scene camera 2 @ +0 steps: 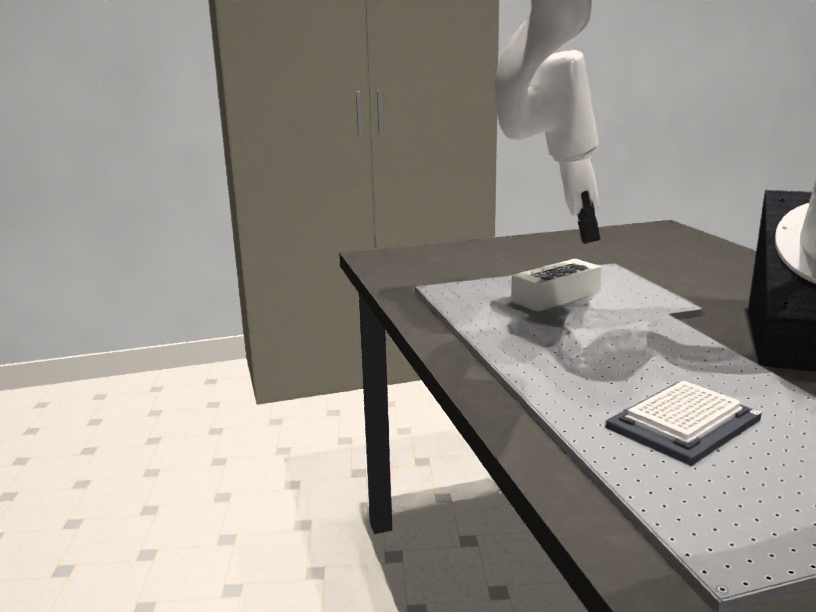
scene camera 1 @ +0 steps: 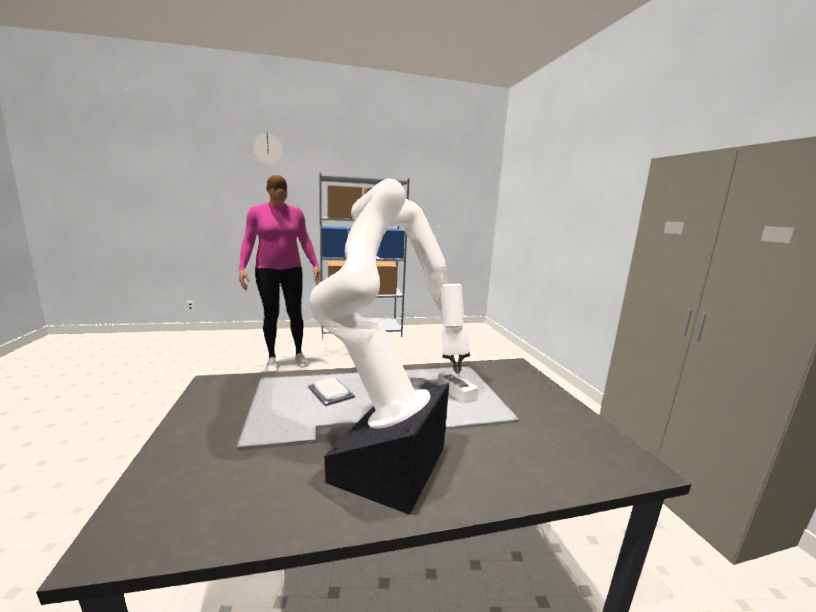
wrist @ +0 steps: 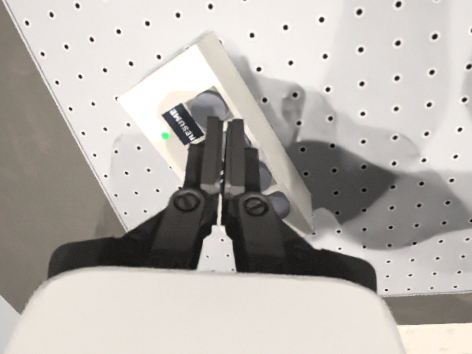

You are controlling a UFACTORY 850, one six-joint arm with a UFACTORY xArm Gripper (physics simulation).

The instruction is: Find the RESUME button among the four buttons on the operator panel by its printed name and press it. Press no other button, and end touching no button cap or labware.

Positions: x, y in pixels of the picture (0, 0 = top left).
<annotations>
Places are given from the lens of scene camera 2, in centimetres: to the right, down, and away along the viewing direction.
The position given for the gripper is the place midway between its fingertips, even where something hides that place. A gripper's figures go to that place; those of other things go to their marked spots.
gripper (scene camera 2: 590, 240): 33, -12, 136
white well plate (scene camera 2: 685, 411): 34, 13, 93
dark holder (scene camera 2: 719, 436): 37, 16, 89
</annotations>
